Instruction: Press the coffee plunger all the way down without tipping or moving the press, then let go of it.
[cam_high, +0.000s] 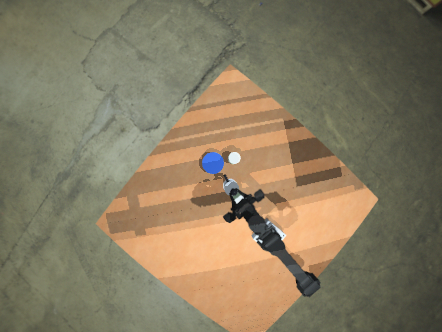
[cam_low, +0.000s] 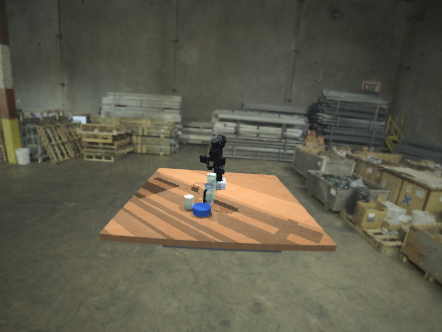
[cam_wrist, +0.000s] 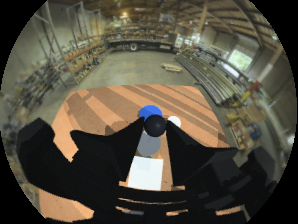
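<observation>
Right now my gripper tip is 14 cm above the coffee press, 1 cm to the left of it and 1 cm short of it.
</observation>
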